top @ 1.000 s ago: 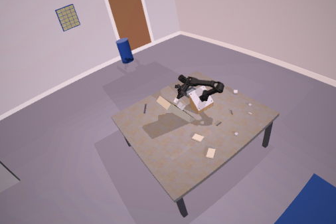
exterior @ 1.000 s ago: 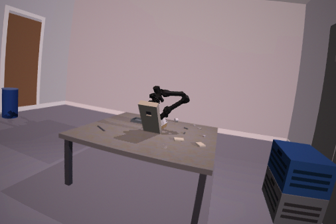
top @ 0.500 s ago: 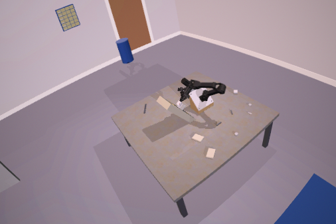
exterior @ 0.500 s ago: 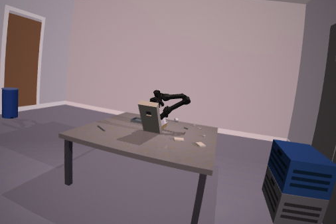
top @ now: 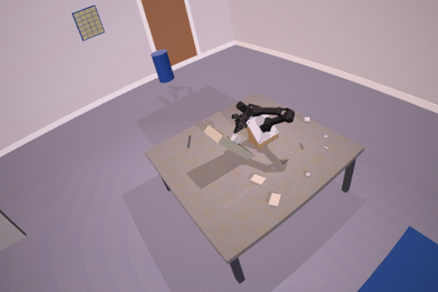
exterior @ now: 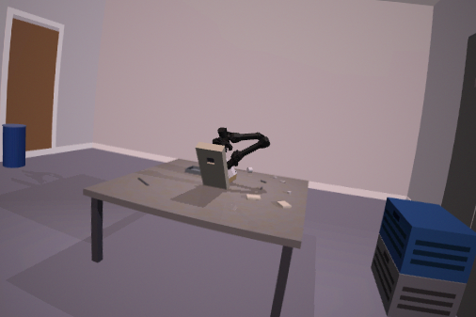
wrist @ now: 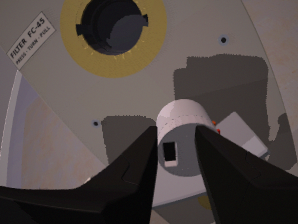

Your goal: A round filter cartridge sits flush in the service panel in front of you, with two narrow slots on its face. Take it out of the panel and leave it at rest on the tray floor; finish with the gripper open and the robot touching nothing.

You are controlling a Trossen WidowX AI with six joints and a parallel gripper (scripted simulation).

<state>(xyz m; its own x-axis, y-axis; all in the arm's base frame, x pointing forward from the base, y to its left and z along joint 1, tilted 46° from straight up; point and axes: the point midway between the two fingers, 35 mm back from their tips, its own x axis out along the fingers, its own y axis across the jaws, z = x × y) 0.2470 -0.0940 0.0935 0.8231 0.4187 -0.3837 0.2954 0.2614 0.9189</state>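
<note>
The white round filter cartridge lies 10 mm ahead of my gripper tip and 40 mm below it. The rest, counted from my gripper tip: service panel: 50 mm ahead, 50 mm below; shallow grey tray: 340 mm behind, 290 mm to the right, 210 mm below.
</note>
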